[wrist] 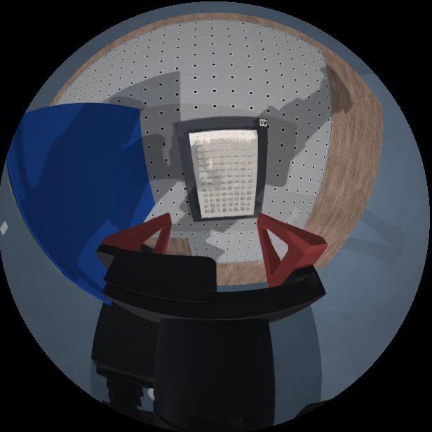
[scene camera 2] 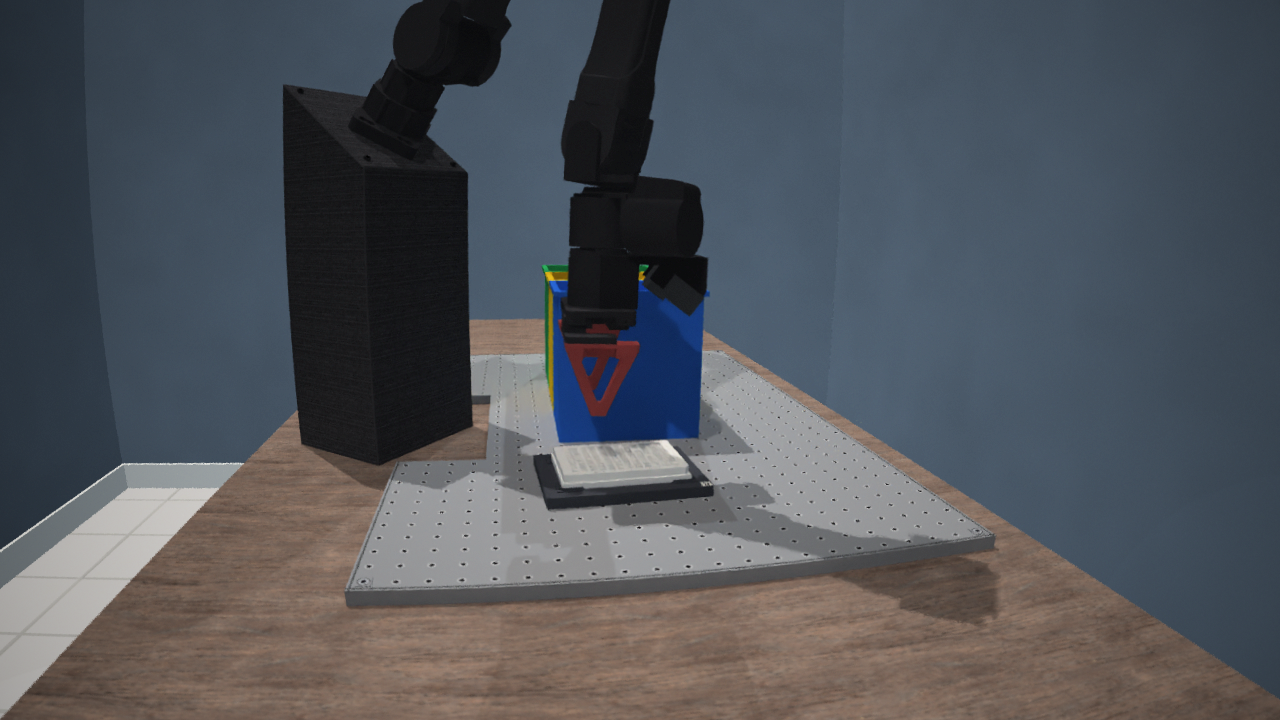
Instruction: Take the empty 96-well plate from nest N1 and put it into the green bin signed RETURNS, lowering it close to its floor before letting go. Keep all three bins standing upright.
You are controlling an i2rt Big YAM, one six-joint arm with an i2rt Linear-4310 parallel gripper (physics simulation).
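Places are measured from the arm's base along level axes (x back, y right, z up), in metres.
Where they show: gripper, between the fingertips: (scene camera 2: 593, 402); arm's base, origin of its link: (scene camera 2: 389, 130).
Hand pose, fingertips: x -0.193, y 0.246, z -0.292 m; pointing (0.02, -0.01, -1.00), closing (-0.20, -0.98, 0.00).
Observation:
Each offset is from my fingertips to the top centre of the thing. "*": to the spot under its first point. Level surfaces: height alone.
The white 96-well plate {dy +0.021, dx -0.021, dz -0.053 m} (scene camera 2: 620, 462) (wrist: 227, 175) lies flat in the black nest {dy +0.021, dx -0.021, dz -0.065 m} (scene camera 2: 626, 495) (wrist: 220, 123), which has a small pale tag at one corner. My gripper (scene camera 2: 597, 411) (wrist: 213, 217) is open and empty, its red fingers pointing down. It hangs above the plate; in the wrist view the fingertips are wide apart near the plate's lower end. The green bin {* dy -0.485, dx -0.080, dz +0.097 m} (scene camera 2: 555, 267) stands upright at the back of the row, mostly hidden behind the other bins and the arm. Its sign does not show.
The blue bin {dy -0.155, dx -0.087, dz +0.100 m} (scene camera 2: 662, 376) (wrist: 85, 175) stands upright close behind the nest, beside my gripper. The yellow bin {* dy -0.356, dx -0.050, dz +0.095 m} (scene camera 2: 556, 275) stands upright between the blue and green bins. The black pedestal (scene camera 2: 416, 313) is at the left. The grey perforated board {dz -0.079 m} (scene camera 2: 465, 555) (wrist: 240, 60) lies under the nest.

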